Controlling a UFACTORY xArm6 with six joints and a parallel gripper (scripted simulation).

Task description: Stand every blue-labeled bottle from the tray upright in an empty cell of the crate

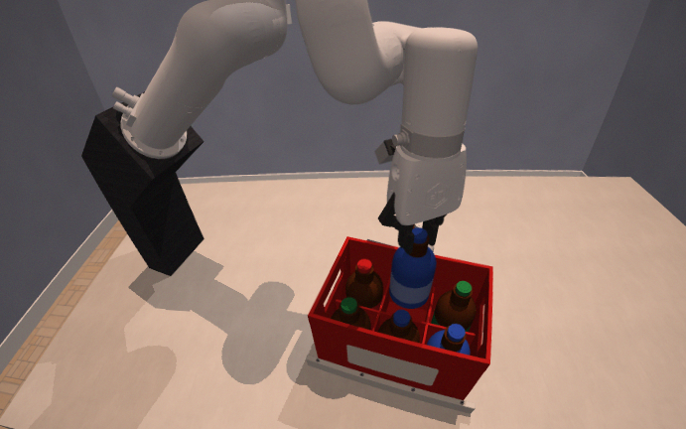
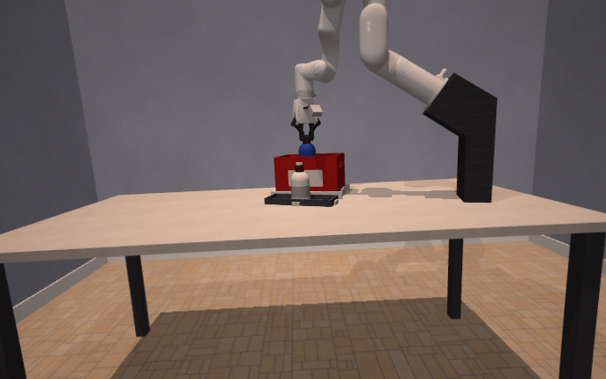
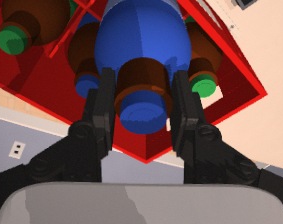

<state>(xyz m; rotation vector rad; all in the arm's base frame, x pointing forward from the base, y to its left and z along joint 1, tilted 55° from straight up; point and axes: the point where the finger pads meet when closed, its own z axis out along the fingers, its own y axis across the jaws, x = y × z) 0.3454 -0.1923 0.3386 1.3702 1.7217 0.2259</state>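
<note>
The crate is 30 mm behind my hand, 30 mm to the right of it and 170 mm below it. The rest, counted from my hand: dark tray: 90 mm ahead, 110 mm to the left, 250 mm below; then white-labeled bottle: 90 mm ahead, 110 mm to the left, 170 mm below.
</note>
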